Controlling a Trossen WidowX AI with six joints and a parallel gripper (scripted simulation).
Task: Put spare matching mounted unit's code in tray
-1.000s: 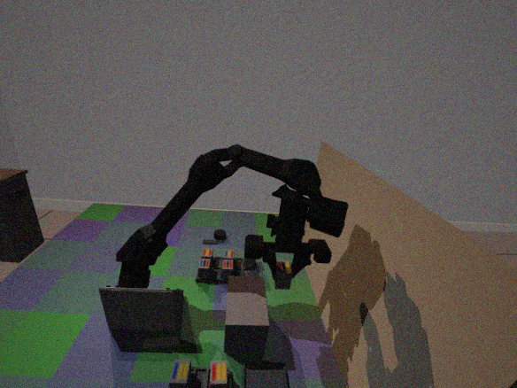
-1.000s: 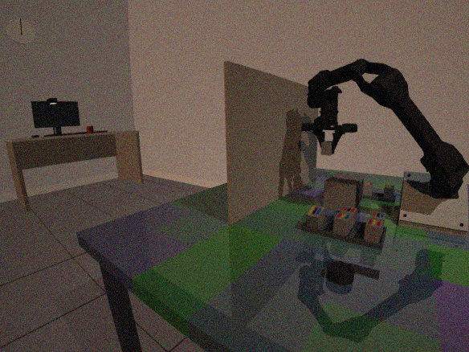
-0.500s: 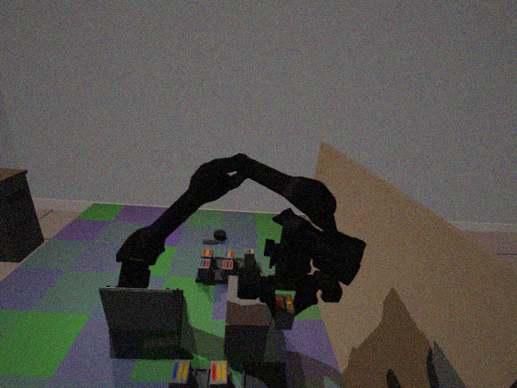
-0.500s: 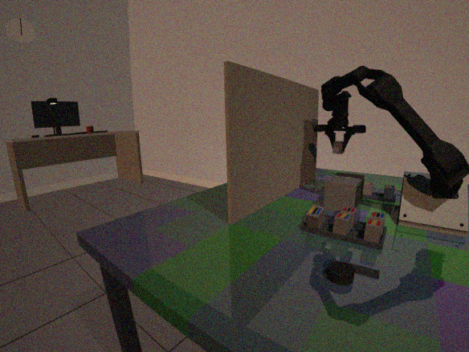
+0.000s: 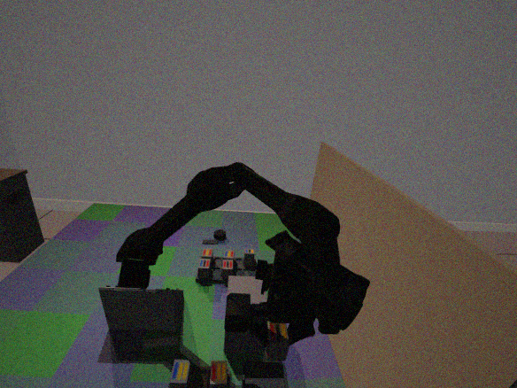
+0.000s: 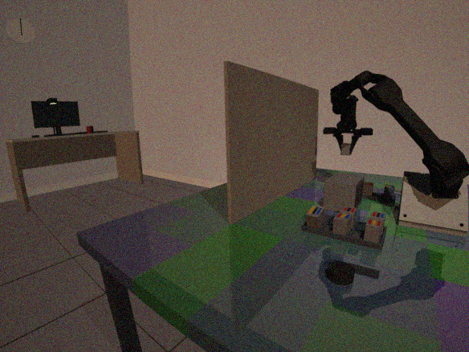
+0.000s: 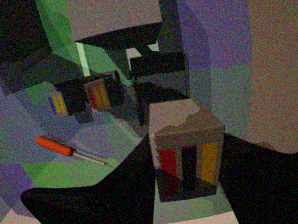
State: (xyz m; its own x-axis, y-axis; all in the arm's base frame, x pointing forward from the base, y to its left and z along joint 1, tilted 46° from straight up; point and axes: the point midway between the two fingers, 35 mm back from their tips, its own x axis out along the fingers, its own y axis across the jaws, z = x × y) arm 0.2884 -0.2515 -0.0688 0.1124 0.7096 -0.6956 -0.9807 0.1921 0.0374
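Now: the tray 160 mm below my gripper tip. Also, from my gripper tip: tall tan board: 220 mm ahead, 140 mm to the left, 60 mm above; then mounted unit: 20 mm behind, 180 mm to the left, 120 mm below; then white bar: 230 mm behind, 140 mm to the left, 160 mm below.
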